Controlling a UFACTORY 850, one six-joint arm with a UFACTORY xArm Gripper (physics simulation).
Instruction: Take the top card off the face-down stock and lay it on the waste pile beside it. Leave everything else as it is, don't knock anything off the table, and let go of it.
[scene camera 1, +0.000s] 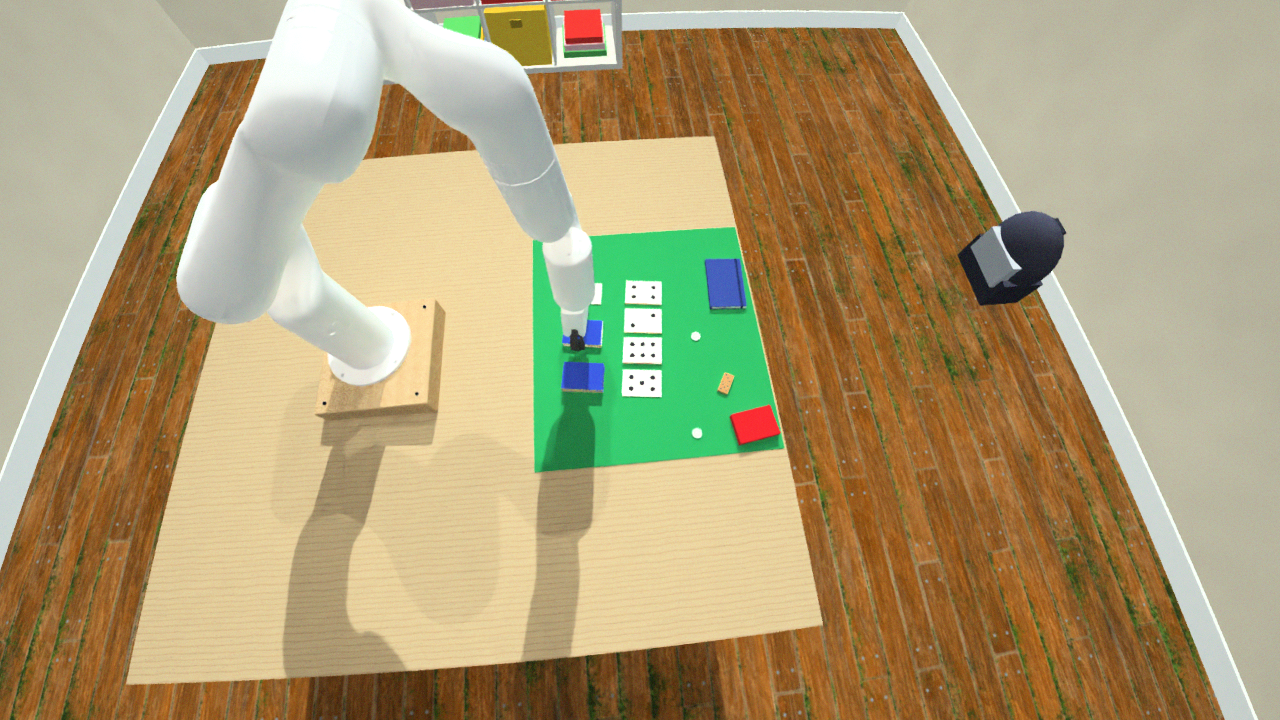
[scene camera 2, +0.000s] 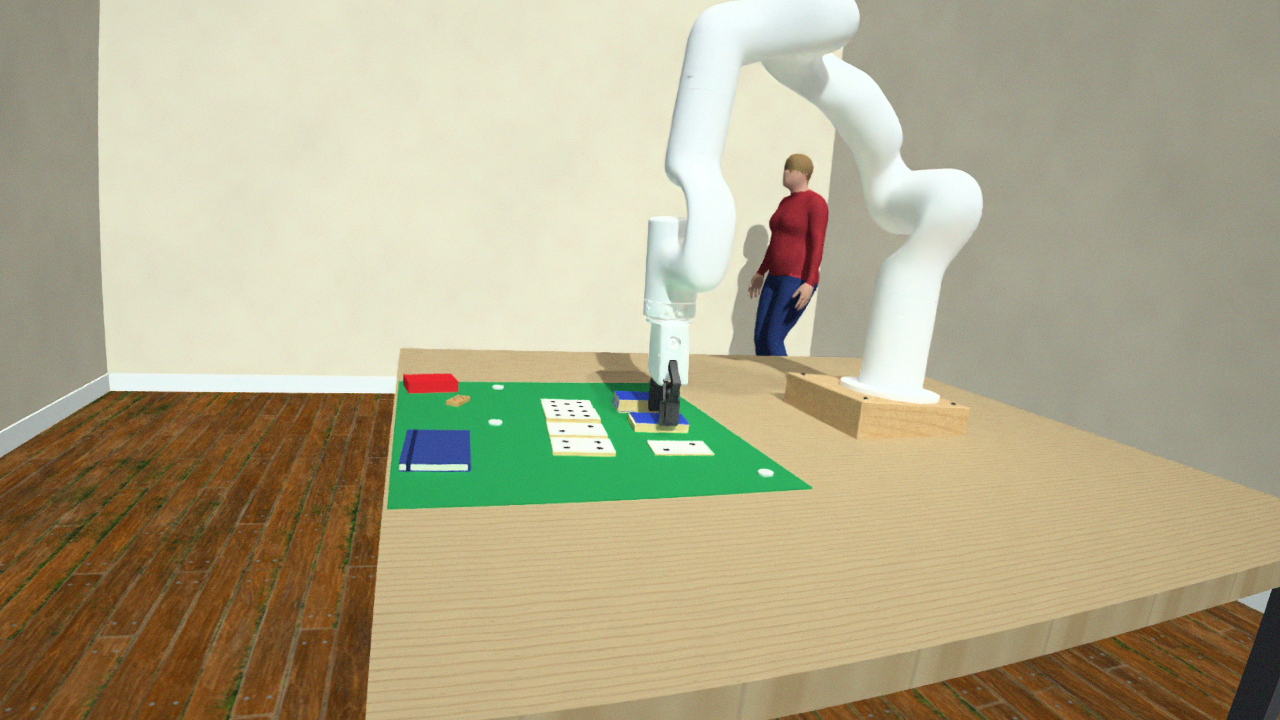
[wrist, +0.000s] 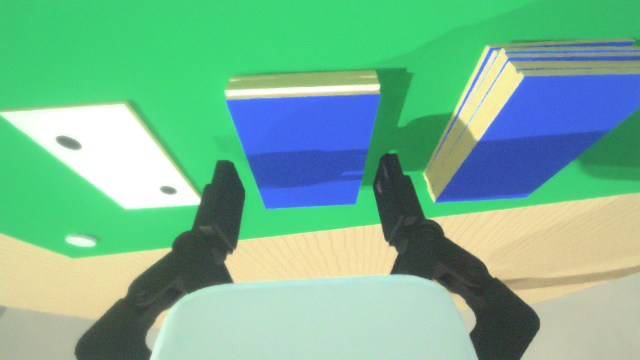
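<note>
The face-down stock (scene camera 1: 582, 377) (scene camera 2: 630, 401) (wrist: 565, 110) is a blue-backed stack with slightly uneven edges, at the right in the wrist view. The waste pile (wrist: 305, 84) is a lower stack beside it. A blue-backed card (scene camera 1: 595, 331) (scene camera 2: 640, 418) (wrist: 305, 120) lies flat and face down on top of it, closely lined up with the pile. My gripper (scene camera 1: 577, 342) (scene camera 2: 669, 422) (wrist: 308, 172) is open and low over the waste pile, one black finger on each side of the card, with green showing between the card and each finger. In scene camera 1 the gripper hides part of the pile.
A face-up two-dot card (scene camera 1: 597, 293) (scene camera 2: 680, 447) (wrist: 110, 160) lies left of the waste pile in the wrist view. A row of face-up cards (scene camera 1: 642, 321), a blue notebook (scene camera 1: 724, 283) (scene camera 2: 438, 449), a red box (scene camera 1: 754, 424) (scene camera 2: 430, 383) and small white discs share the green mat (scene camera 1: 608, 447).
</note>
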